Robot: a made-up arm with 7 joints. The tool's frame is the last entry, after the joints.
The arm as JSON. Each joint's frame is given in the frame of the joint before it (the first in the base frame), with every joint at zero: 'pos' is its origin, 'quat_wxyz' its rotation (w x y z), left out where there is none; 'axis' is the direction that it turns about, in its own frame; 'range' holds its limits. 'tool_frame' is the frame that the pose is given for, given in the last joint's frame.
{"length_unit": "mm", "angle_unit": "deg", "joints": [
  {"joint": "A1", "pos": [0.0, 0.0, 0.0], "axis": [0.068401, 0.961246, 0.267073], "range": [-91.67, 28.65]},
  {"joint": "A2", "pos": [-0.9, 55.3, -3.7], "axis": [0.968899, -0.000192, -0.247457], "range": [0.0, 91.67]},
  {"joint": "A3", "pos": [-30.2, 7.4, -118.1], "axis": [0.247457, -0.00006, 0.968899], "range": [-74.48, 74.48]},
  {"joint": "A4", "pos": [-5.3, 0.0, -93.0], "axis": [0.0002, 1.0, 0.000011], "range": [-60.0, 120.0]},
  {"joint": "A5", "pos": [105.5, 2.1, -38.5], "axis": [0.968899, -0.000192, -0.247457], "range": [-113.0, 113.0]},
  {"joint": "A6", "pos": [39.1, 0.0, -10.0], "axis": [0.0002, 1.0, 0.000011], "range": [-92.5, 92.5]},
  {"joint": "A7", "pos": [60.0, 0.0, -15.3], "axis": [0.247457, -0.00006, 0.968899], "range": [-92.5, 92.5]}
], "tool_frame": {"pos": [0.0, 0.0, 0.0], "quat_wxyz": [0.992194, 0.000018, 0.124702, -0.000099]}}
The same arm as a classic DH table. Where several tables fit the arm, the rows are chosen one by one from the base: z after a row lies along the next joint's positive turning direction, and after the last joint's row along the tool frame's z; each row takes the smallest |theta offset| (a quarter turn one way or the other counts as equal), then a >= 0, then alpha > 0; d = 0 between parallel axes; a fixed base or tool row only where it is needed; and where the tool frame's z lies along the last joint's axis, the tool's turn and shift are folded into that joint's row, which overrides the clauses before.
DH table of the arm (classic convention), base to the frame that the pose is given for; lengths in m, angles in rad. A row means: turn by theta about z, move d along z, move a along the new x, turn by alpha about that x. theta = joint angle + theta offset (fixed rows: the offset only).
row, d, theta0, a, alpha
base (fixed), 0.0000, -0.0710, 0.0000, -1.3004
A1, 0.0521, -1.3111, -0.0189, -1.5708
A2, 0.0000, 1.2915, -0.0074, 1.5708
A3, -0.2133, 1.5708, 0.0179, -1.5708
A4, 0.0021, 1.5708, 0.0112, 1.5708
A5, 0.1521, 0.0000, 0.0000, -1.5708
A6, 0.0000, -1.5708, 0.0619, 1.5708
A7, 0.0000, 0.0000, 0.0000, 0.0000
Joint limits (rad, base to tool): -1.5999..0.5000 0.0000..1.5999 -1.2999..1.2999 -1.0472..2.0944 -1.9722..1.9722 -1.6144..1.6144 -1.6144..1.6144

